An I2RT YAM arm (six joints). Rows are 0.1 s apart.
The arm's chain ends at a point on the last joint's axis. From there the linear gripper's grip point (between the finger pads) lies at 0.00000 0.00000 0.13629 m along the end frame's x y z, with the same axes.
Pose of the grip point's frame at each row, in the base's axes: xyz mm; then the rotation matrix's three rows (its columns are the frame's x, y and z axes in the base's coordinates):
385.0 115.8 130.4; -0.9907 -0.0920 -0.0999; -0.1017 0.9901 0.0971; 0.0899 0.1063 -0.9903
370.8 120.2 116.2; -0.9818 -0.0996 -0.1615; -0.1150 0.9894 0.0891; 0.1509 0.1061 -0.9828
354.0 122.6 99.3; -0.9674 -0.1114 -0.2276; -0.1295 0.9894 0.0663; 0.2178 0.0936 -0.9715
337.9 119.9 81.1; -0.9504 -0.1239 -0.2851; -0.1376 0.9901 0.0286; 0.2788 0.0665 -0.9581
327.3 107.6 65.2; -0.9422 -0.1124 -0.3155; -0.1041 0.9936 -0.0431; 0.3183 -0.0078 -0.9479
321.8 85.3 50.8; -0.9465 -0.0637 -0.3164; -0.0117 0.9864 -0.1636; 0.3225 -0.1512 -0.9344
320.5 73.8 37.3; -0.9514 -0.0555 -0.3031; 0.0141 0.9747 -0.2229; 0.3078 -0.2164 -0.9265
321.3 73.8 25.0; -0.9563 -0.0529 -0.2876; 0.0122 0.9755 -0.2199; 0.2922 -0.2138 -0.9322
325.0 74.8 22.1; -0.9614 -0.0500 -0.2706; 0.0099 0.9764 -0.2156; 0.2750 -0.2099 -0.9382
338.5 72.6 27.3; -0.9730 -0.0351 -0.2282; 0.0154 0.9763 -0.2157; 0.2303 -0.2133 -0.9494
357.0 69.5 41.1; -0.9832 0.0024 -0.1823; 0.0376 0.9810 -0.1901; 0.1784 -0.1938 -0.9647
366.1 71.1 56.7; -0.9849 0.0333 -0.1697; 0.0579 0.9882 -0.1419; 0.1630 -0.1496 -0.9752
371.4 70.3 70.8; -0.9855 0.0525 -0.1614; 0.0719 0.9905 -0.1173; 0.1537 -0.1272 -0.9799
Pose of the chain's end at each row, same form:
398.6 102.6 265.4; -0.9907 -0.0920 -0.0999; -0.1017 0.9901 0.0971; 0.0899 0.1063 -0.9903
392.8 108.1 250.1; -0.9818 -0.0996 -0.1615; -0.1150 0.9894 0.0891; 0.1509 0.1061 -0.9828
385.0 113.6 231.7; -0.9674 -0.1114 -0.2276; -0.1295 0.9894 0.0663; 0.2178 0.0936 -0.9715
376.8 116.0 211.7; -0.9504 -0.1239 -0.2851; -0.1376 0.9901 0.0286; 0.2788 0.0665 -0.9581
370.3 113.5 194.4; -0.9422 -0.1124 -0.3155; -0.1041 0.9936 -0.0431; 0.3183 -0.0078 -0.9479
364.9 107.6 178.1; -0.9465 -0.0637 -0.3164; -0.0117 0.9864 -0.1636; 0.3225 -0.1512 -0.9344
361.8 104.2 163.6; -0.9514 -0.0555 -0.3031; 0.0141 0.9747 -0.2229; 0.3078 -0.2164 -0.9265
360.5 103.8 152.0; -0.9563 -0.0529 -0.2876; 0.0122 0.9755 -0.2199; 0.2922 -0.2138 -0.9322
361.9 104.2 150.0; -0.9614 -0.0500 -0.2706; 0.0099 0.9764 -0.2156; 0.2750 -0.2099 -0.9382
369.6 102.0 156.7; -0.9730 -0.0351 -0.2282; 0.0154 0.9763 -0.2157; 0.2303 -0.2133 -0.9494
381.8 95.4 172.6; -0.9832 0.0024 -0.1823; 0.0376 0.9810 -0.1901; 0.1784 -0.1938 -0.9647
389.2 90.4 189.6; -0.9849 0.0333 -0.1697; 0.0579 0.9882 -0.1419; 0.1630 -0.1496 -0.9752
393.4 86.3 204.4; -0.9855 0.0525 -0.1614; 0.0719 0.9905 -0.1173; 0.1537 -0.1272 -0.9799

